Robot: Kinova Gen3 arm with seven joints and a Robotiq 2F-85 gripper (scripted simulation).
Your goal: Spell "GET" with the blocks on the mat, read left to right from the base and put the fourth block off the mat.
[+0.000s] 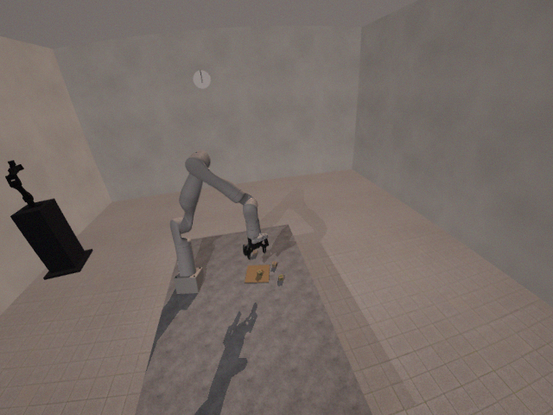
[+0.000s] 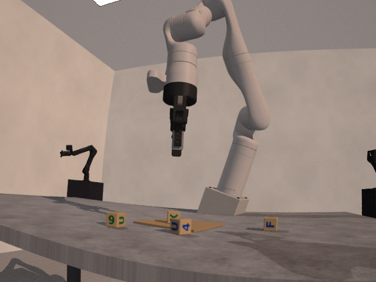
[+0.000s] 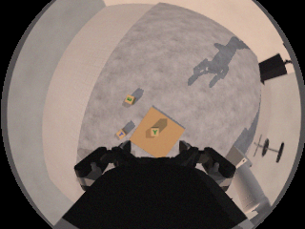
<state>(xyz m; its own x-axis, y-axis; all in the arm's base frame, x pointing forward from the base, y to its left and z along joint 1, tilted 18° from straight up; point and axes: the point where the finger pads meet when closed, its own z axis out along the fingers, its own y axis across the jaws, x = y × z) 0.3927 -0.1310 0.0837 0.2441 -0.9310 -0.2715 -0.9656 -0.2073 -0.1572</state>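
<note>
Right now my hand is 10 mm past the mat, 10 mm to the right of it and 150 mm above it. From my hand the other things lie so: E block 100 mm ahead, 80 mm to the right, 140 mm below; F block 20 mm ahead, 200 mm to the left, 140 mm below.
</note>
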